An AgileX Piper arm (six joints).
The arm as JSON. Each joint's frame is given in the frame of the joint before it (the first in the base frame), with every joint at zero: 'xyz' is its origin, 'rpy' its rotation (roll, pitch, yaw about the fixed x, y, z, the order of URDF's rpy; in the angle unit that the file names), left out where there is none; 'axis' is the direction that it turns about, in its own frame. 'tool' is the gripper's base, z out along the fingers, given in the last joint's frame.
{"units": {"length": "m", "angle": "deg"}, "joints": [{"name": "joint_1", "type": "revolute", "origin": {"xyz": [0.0, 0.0, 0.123]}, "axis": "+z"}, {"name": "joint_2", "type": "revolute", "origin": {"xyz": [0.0, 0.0, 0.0]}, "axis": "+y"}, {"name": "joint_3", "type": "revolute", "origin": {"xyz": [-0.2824, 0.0, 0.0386]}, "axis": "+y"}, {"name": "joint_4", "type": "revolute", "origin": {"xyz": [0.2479, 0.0, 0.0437]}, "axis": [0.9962, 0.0, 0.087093]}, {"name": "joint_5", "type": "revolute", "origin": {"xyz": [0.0, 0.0, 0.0]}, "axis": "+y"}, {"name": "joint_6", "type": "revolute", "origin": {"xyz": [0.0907, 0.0, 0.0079]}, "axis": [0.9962, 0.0, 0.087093]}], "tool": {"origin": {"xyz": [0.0, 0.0, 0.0], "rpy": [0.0, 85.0, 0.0]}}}
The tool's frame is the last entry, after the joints.
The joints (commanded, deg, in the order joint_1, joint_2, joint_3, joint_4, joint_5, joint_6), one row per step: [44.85, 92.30, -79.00, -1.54, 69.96, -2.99]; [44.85, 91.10, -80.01, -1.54, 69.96, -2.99]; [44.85, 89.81, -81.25, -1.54, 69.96, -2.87]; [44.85, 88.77, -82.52, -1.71, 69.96, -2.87]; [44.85, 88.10, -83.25, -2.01, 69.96, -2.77]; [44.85, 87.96, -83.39, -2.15, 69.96, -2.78]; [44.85, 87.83, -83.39, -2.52, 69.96, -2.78]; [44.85, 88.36, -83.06, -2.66, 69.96, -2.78]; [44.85, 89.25, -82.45, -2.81, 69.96, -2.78]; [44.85, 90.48, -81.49, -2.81, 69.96, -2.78]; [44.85, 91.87, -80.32, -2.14, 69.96, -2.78]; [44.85, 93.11, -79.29, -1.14, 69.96, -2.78]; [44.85, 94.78, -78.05, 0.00, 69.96, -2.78]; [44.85, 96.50, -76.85, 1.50, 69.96, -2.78]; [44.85, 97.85, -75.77, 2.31, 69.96, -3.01]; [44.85, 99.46, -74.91, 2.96, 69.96, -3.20]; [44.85, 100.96, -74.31, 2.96, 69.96, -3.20]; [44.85, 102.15, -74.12, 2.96, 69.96, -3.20]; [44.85, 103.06, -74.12, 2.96, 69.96, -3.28]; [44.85, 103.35, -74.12, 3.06, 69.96, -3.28]
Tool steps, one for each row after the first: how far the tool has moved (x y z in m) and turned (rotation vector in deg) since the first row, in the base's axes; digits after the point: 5 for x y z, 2 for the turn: [-0.00148, -0.00148, 0.01146, 1.56, -1.57, 0.00]; [-0.00326, -0.00324, 0.02455, 3.37, -3.34, -0.12]; [-0.00457, -0.00490, 0.03644, 4.88, -5.10, -0.10]; [-0.00545, -0.00641, 0.04369, 5.67, -6.28, -0.18]; [-0.00558, -0.00684, 0.04515, 5.77, -6.58, -0.16]; [-0.00555, -0.00758, 0.04588, 5.60, -6.94, -0.14]; [-0.00421, -0.00655, 0.04138, 4.89, -6.42, -0.12]; [-0.00221, -0.00487, 0.03354, 3.73, -5.47, -0.09]; [-0.00002, -0.00269, 0.02208, 2.19, -3.92, -0.07]; [0.00129, 0.00002, 0.00868, 0.85, -1.63, -0.13]; [0.00171, 0.00254, -0.00319, -0.05, 0.67, -0.27]; [0.00221, 0.00544, -0.01841, -1.32, 3.53, -0.47]; [0.00198, 0.00837, -0.03361, -2.34, 6.62, -0.81]; [0.00158, 0.00967, -0.04607, -3.53, 8.87, -0.83]; [0.00180, 0.01126, -0.05897, -4.84, 11.04, -0.88]; [0.00271, 0.01217, -0.07013, -6.33, 12.52, -0.96]; [0.00383, 0.01329, -0.07779, -7.31, 13.49, -1.01]; [0.00492, 0.01437, -0.08307, -7.96, 14.12, -0.96]; [0.00515, 0.01481, -0.08475, -8.10, 14.40, -1.00]
